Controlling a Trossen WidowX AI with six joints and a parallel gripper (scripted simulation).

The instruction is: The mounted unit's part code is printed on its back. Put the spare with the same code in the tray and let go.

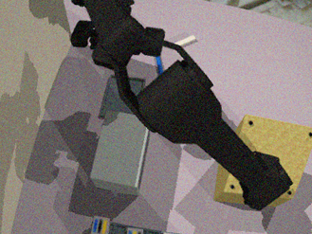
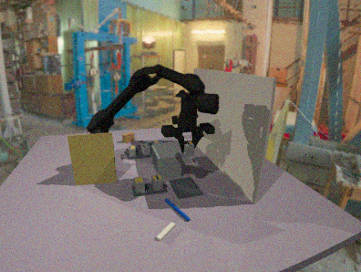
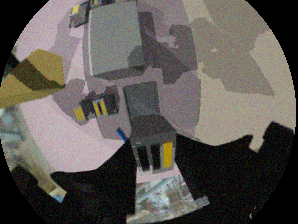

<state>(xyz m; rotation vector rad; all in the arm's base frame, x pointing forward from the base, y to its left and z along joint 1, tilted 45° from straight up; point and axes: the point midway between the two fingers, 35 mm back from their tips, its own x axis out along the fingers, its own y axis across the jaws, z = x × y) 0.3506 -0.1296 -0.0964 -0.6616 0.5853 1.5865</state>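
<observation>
Right now my gripper tip is 160 mm above the tray. Also, from my gripper tip: grey spare 20 mm above; then mounted unit 60 mm behind, 180 mm to the left, 110 mm below; then rack 150 mm behind, 10 mm to the left, 150 mm below.
</observation>
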